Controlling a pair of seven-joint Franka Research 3 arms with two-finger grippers.
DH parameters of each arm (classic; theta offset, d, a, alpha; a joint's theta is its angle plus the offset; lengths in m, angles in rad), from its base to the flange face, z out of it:
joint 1: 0 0.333 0 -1.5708
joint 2: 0 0 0 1.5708
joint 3: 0 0.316 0.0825 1.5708
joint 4: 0 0 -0.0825 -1.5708
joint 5: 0 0.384 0 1.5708
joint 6: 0 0 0.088 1.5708
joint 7: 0 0.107 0 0
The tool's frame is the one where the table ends.
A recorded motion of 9 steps. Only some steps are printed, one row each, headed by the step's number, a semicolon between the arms.
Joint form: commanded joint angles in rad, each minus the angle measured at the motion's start. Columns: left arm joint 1, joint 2, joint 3, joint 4, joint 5, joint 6, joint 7; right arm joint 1, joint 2, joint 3, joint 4, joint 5, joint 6, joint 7.
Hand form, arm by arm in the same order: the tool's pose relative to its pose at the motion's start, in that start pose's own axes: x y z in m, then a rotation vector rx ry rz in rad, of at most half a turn. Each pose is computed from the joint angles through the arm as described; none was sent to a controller.
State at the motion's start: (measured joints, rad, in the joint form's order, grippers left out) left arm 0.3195 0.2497 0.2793 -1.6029 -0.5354 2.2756 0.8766; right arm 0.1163 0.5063 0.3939 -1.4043 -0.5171 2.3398 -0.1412
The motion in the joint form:
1: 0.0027 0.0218 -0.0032 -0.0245 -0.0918 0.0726 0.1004; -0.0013 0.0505 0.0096 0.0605 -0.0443 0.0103 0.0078
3: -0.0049 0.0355 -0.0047 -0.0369 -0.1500 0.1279 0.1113; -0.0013 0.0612 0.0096 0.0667 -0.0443 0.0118 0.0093
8: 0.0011 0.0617 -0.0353 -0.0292 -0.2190 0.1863 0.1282; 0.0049 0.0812 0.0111 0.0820 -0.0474 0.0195 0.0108
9: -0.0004 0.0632 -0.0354 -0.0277 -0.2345 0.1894 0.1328; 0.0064 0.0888 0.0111 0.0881 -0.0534 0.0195 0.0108
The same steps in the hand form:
1: -0.0077 -0.0061 0.0170 -0.0009 0.0581 0.0237; 0.0081 0.0064 0.0092 -0.0220 0.0219 -0.0056
3: -0.0092 -0.0062 0.0272 0.0063 0.0998 -0.0090; 0.0077 0.0064 0.0141 -0.0180 0.0204 -0.0021
8: -0.0037 -0.0014 0.0416 0.0046 0.1537 -0.0350; 0.0108 0.0028 0.0204 -0.0119 0.0281 -0.0034
9: -0.0029 -0.0009 0.0420 0.0008 0.1635 -0.0408; 0.0112 0.0024 0.0231 -0.0135 0.0272 -0.0067

